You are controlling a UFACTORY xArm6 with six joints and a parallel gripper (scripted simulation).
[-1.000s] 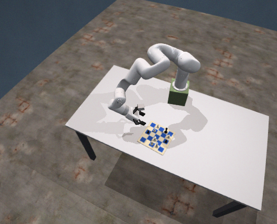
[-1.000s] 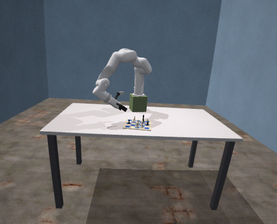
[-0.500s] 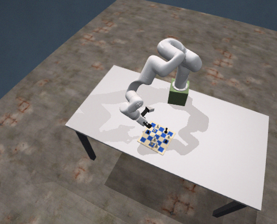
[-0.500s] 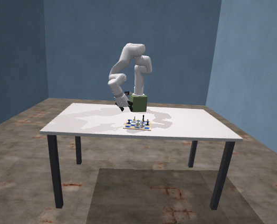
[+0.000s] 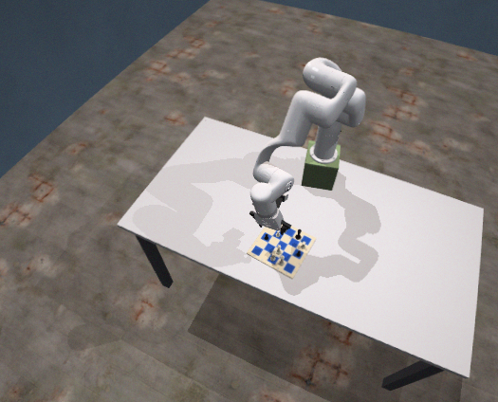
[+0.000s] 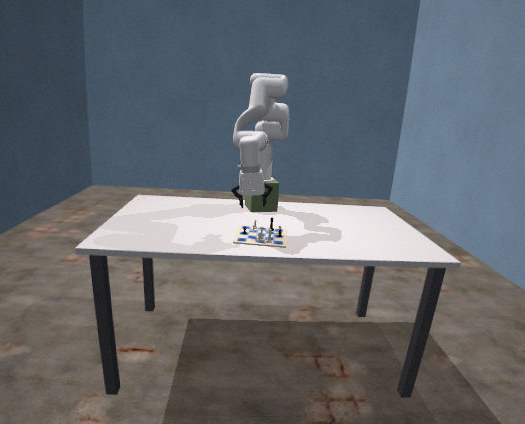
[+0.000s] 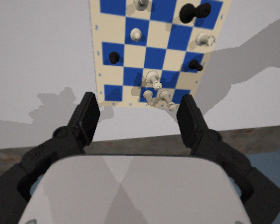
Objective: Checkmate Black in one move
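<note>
My hand is 1 cm past the cream chessboard, 5 cm to the right of it and 15 cm above it. Also, from my hand: tall black piece (6 cm behind, 11 cm to the left, 11 cm below).
</note>
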